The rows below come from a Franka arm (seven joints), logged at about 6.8 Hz.
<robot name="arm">
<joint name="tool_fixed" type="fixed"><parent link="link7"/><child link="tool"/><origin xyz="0 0 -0.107" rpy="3.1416 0 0"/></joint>
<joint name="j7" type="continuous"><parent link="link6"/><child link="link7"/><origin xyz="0.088 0 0" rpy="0 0 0"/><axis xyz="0 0 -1"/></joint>
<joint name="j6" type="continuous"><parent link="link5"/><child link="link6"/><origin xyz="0 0 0" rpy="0 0 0"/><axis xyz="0 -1 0"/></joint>
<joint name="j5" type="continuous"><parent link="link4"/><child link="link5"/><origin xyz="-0.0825 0 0.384" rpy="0 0 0"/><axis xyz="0 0 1"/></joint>
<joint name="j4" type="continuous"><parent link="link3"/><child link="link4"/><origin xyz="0.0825 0 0" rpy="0 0 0"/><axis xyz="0 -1 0"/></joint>
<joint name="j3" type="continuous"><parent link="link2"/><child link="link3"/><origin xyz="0 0 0.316" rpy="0 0 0"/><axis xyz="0 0 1"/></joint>
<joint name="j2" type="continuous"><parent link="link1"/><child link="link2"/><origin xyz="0 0 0" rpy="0 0 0"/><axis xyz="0 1 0"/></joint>
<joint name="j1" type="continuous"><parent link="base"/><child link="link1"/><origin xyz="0 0 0.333" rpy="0 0 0"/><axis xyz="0 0 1"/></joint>
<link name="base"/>
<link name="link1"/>
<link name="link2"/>
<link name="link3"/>
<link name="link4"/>
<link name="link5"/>
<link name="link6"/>
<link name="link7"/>
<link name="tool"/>
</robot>
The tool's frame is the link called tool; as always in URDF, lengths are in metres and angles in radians. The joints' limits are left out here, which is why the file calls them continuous.
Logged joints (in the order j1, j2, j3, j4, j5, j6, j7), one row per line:
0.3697 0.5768 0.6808 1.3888 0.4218 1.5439 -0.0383
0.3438 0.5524 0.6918 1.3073 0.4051 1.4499 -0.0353
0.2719 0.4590 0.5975 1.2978 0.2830 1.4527 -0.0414
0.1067 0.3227 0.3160 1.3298 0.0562 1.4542 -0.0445
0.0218 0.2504 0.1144 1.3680 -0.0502 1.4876 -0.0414
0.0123 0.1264 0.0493 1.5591 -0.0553 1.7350 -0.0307
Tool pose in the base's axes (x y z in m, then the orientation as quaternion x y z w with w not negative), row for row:
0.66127 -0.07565 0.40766 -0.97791 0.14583 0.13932 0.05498
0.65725 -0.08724 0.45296 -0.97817 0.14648 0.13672 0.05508
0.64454 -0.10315 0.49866 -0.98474 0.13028 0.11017 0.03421
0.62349 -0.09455 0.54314 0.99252 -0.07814 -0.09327 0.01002
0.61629 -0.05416 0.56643 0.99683 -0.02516 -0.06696 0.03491
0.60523 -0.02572 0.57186 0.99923 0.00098 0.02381 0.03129
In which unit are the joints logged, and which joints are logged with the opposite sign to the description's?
The joints are logged in radians. Opposite sign: j3, j4.
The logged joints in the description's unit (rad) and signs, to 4 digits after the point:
0.3697 0.5768 -0.6808 -1.3888 0.4218 1.5439 -0.0383
0.3438 0.5524 -0.6918 -1.3073 0.4051 1.4499 -0.0353
0.2719 0.4590 -0.5975 -1.2978 0.2830 1.4527 -0.0414
0.1067 0.3227 -0.3160 -1.3298 0.0562 1.4542 -0.0445
0.0218 0.2504 -0.1144 -1.3680 -0.0502 1.4876 -0.0414
0.0123 0.1264 -0.0493 -1.5591 -0.0553 1.7350 -0.0307

